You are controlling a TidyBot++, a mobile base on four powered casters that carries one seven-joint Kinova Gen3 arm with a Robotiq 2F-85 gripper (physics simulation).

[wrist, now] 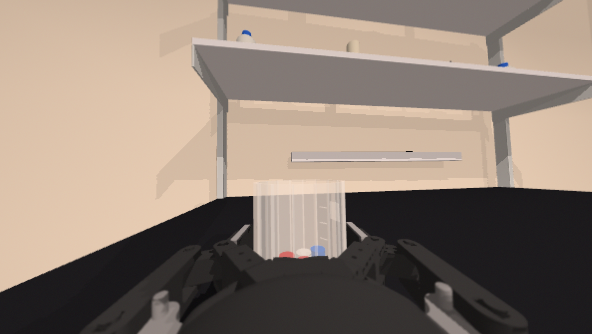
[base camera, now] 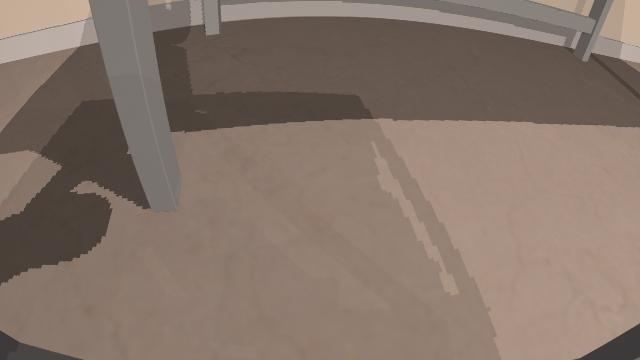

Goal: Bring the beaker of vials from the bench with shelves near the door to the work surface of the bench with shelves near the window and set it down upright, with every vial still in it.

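Note:
The clear beaker [wrist: 300, 215] stands upright on the black bench top [wrist: 475, 220] in the wrist view. Red, white and blue vial caps [wrist: 317, 250] show low inside it; the vials' bodies and the beaker's base are hidden behind the gripper body. My gripper [wrist: 298, 233] is open, with one fingertip at each side of the beaker and the beaker between or just beyond the tips. I cannot tell whether either finger touches the glass. The beaker and gripper do not show in the base camera view.
A grey shelf [wrist: 400, 75] with bottles [wrist: 245, 37] [wrist: 353, 47] spans above the bench on upright posts [wrist: 222, 150] [wrist: 501, 150]. A pale rail [wrist: 375, 156] is on the wall behind. In the base camera view, a bench leg [base camera: 142, 110] stands close at left, with more legs [base camera: 212, 17] [base camera: 592, 32] near the wall.

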